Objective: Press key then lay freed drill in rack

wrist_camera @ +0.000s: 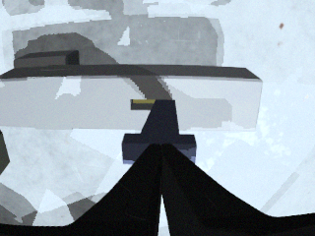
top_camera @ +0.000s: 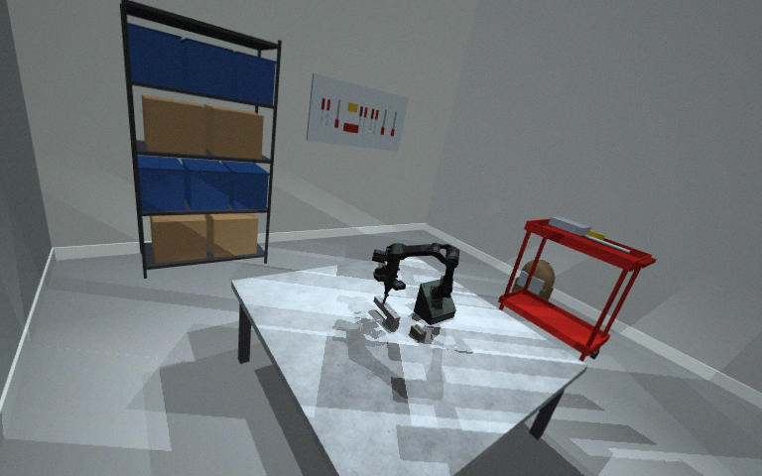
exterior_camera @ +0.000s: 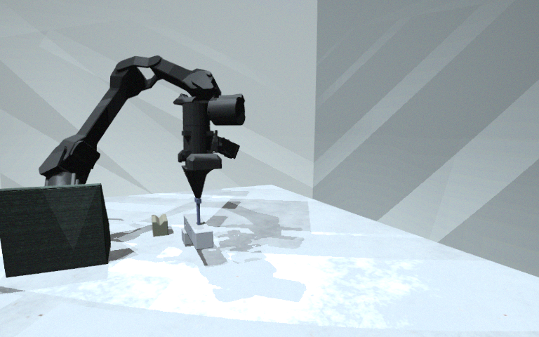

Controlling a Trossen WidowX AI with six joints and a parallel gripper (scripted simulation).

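Right now my gripper tip is 90 mm above the grey holder block and 30 mm to the right of it. From my gripper tip the other things lie so: rack 190 mm to the left, 110 mm below, 90 mm behind.
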